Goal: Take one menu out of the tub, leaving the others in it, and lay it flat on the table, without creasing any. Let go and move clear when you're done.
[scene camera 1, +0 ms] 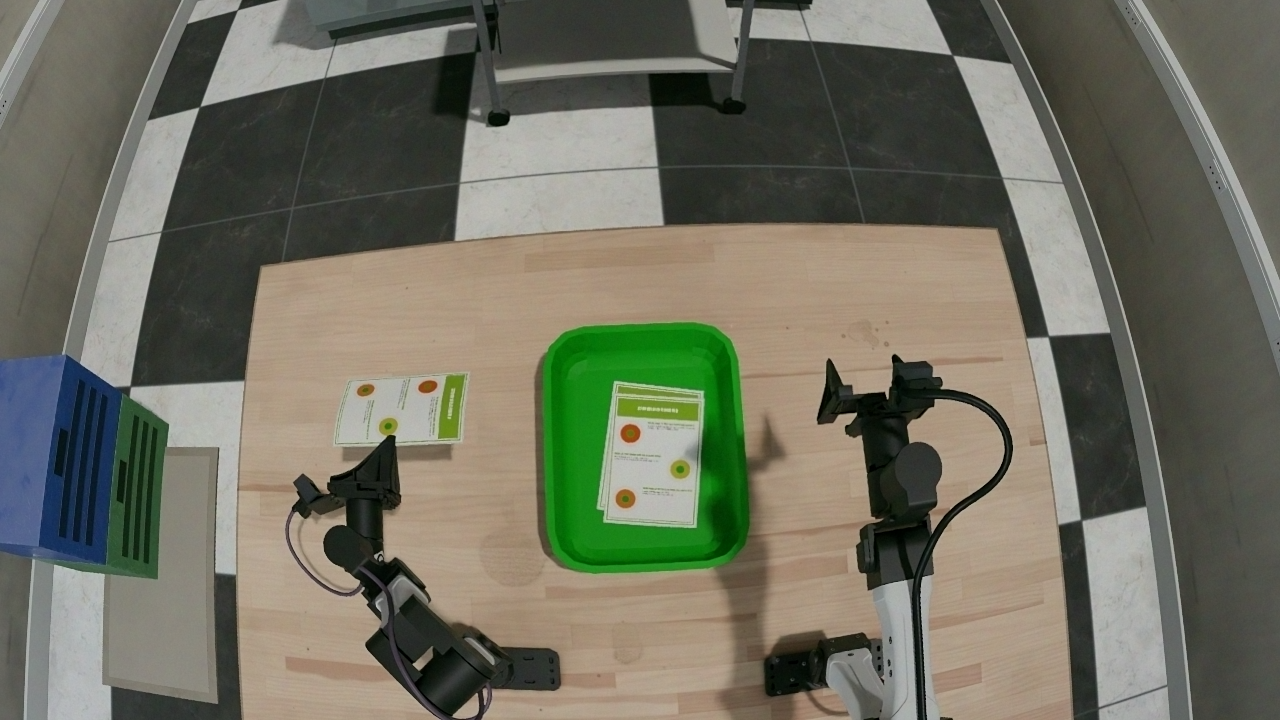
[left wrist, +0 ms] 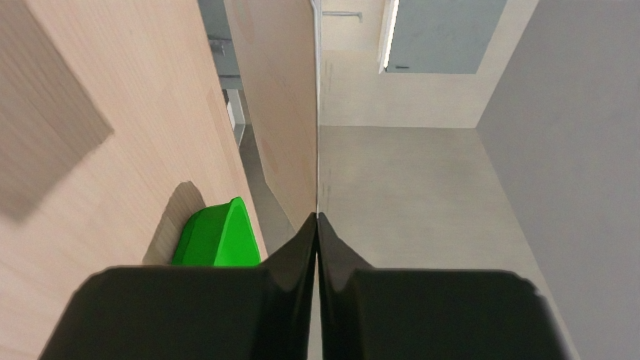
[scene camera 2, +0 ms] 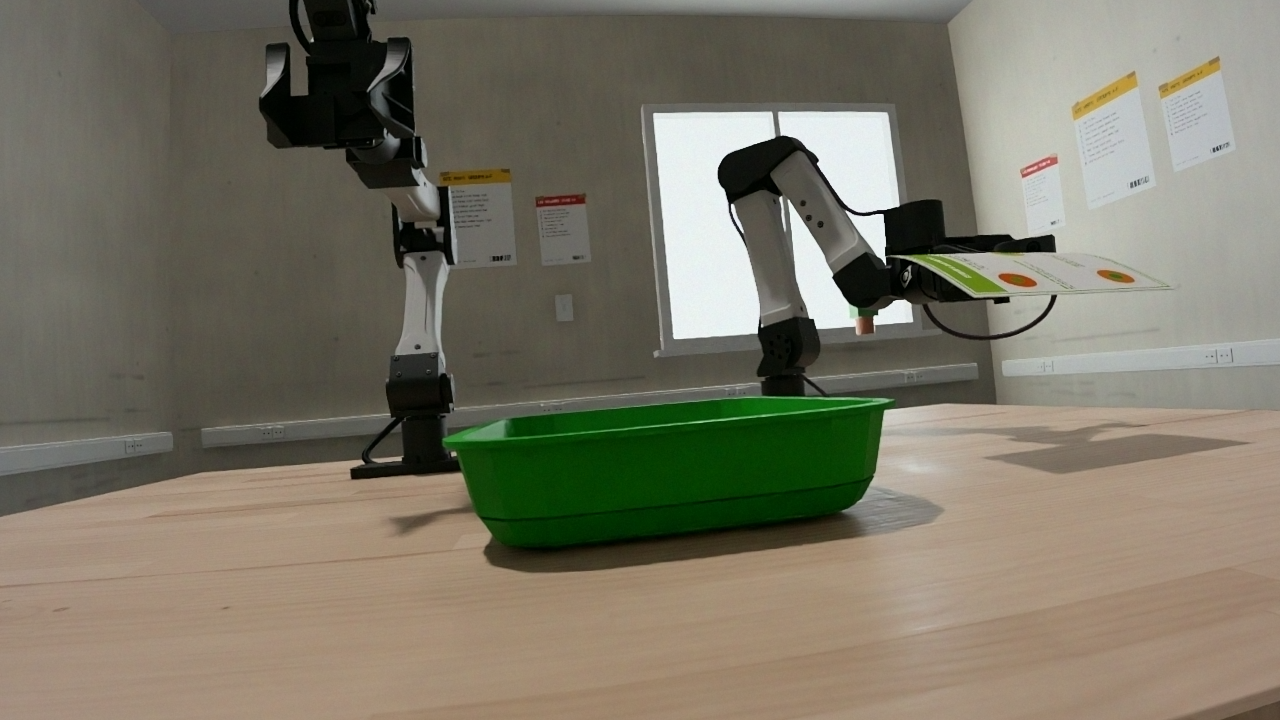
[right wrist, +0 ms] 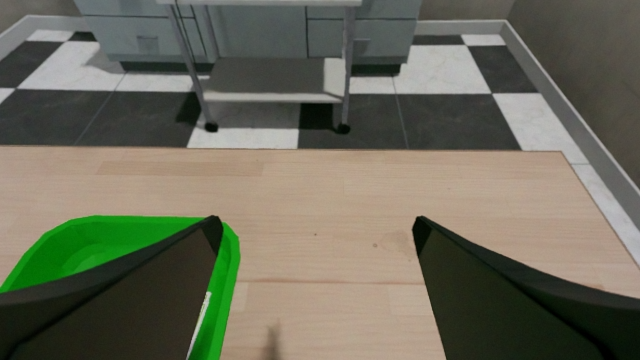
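My left gripper is shut on one menu by its edge. The menu is held nearly level, well above the table, with its shadow on the table below, left of the tub in scene camera 1. It looks uncreased. The green tub stands at the middle of the table. Other menus lie stacked and slightly fanned in the tub; a white edge of them shows in the right wrist view. My right gripper is open and empty, raised right of the tub.
The wooden table bears both arm bases. A blue crate and a green crate are beyond its left edge in scene camera 1. A wheeled cart stands past the far edge.
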